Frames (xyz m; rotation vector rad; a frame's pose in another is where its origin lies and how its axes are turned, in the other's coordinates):
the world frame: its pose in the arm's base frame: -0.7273 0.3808 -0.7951 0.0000 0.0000 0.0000
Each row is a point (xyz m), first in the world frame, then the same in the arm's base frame.
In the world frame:
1: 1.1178 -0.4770 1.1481
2: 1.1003 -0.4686 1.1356
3: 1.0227 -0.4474 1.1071
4: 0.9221 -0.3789 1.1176
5: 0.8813 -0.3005 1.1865
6: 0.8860 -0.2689 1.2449
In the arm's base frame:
1: 0.3905 -0.0962 0.3530
2: 0.3730 -0.0878 0.3405
3: 0.2954 -0.0666 0.3120
4: 0.1948 0.0019 0.3225
5: 0.1540 0.0803 0.3914
6: 0.1587 0.1119 0.4498

